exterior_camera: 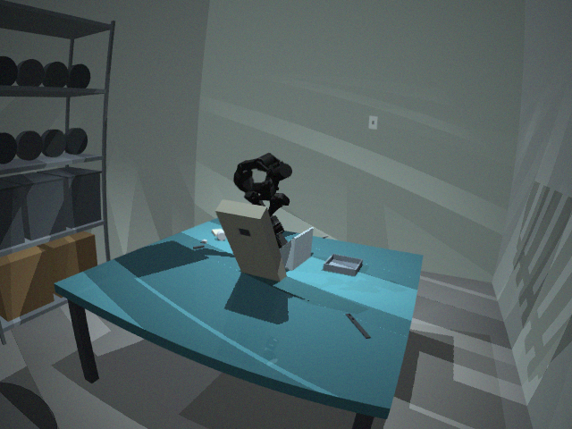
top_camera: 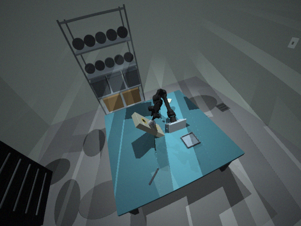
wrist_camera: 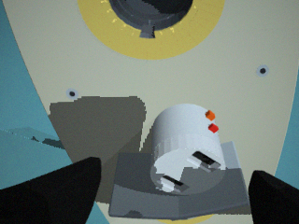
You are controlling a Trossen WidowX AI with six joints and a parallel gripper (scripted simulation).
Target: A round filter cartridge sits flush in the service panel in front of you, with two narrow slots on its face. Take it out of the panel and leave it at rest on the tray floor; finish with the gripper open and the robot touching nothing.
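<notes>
Right now the round filter cartridge is 6 cm below my gripper tip and 2 cm ahead of it. Also, from my gripper tip: service panel (8 cm below, 6 cm ahead); tray (32 cm behind, 28 cm to the left, 25 cm below).
</notes>
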